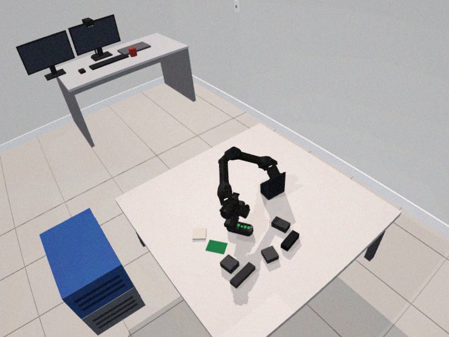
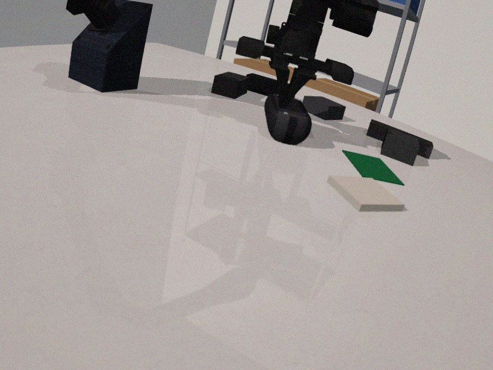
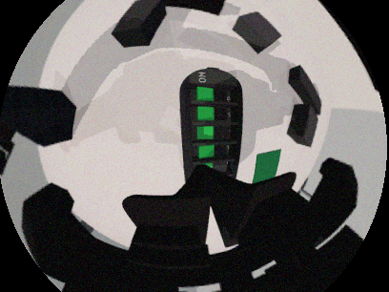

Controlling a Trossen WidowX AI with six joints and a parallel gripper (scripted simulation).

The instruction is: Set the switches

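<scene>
Right now the green board is 17 cm ahead of my gripper tip, 4 cm below it and 3 cm to the left of it. From my gripper tip the other things lie so: beige tile (19 cm ahead, 10 cm to the right, 4 cm below).
</scene>
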